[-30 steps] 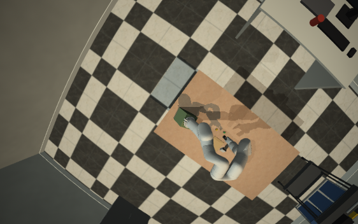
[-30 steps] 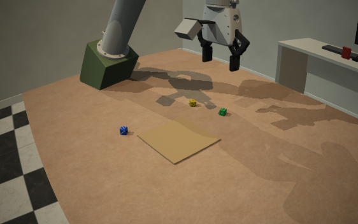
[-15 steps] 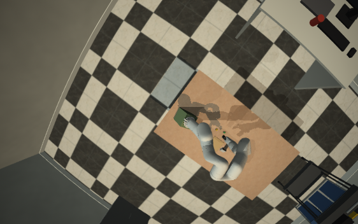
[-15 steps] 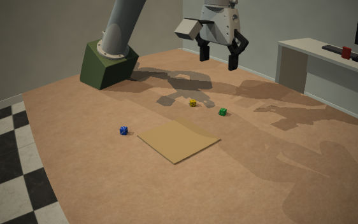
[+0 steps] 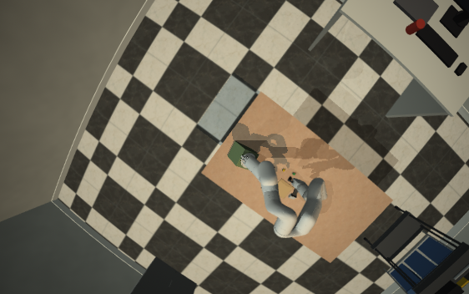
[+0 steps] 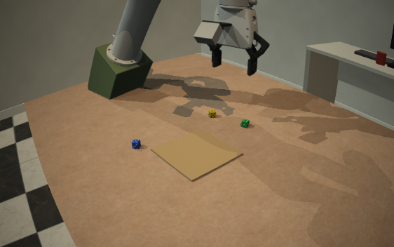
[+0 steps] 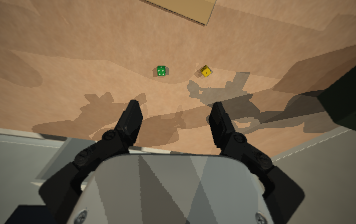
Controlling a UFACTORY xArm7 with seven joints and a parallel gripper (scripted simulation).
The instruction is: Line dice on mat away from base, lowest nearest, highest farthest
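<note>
My gripper is now 150 mm above the yellow die and 70 mm past it. Also, from my hand: tan mat: 150 mm to the right, 150 mm below, 30 mm ahead; then blue die: 230 mm to the right, 150 mm below, 80 mm behind; then green die: 150 mm below, 30 mm ahead, 20 mm to the left.
</note>
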